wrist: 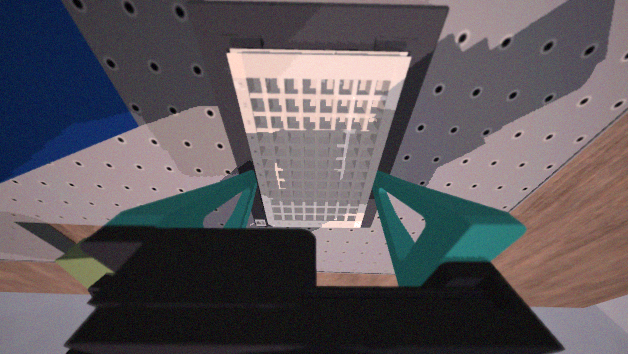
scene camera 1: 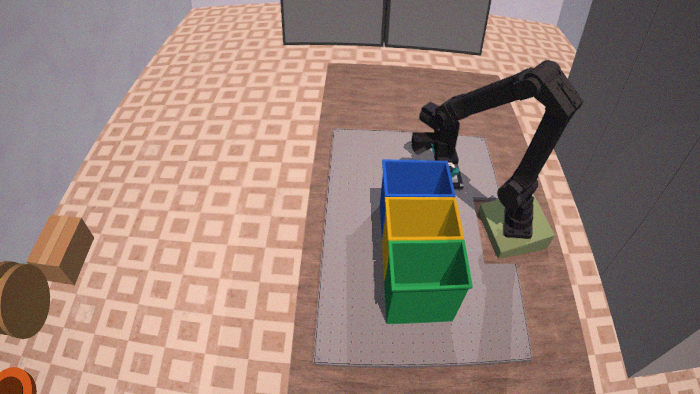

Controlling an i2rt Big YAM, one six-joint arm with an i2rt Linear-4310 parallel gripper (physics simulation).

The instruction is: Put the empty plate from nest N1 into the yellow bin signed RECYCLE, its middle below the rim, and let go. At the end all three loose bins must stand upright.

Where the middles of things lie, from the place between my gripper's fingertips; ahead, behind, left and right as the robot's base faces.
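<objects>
Positions counted from my hand: yellow bin [scene camera 1: 407,218], 340 mm to the left of it, 30 mm ahead of it, 80 mm above it; blue bin [scene camera 1: 401,178], 210 mm to the left of it, 70 mm ahead of it, 80 mm above it; green bin [scene camera 1: 426,281], 470 mm to the left of it, 80 mm above it. As for the white plate [wrist: 316,121], my gripper is 10 mm below it and 20 mm short of it.
</objects>
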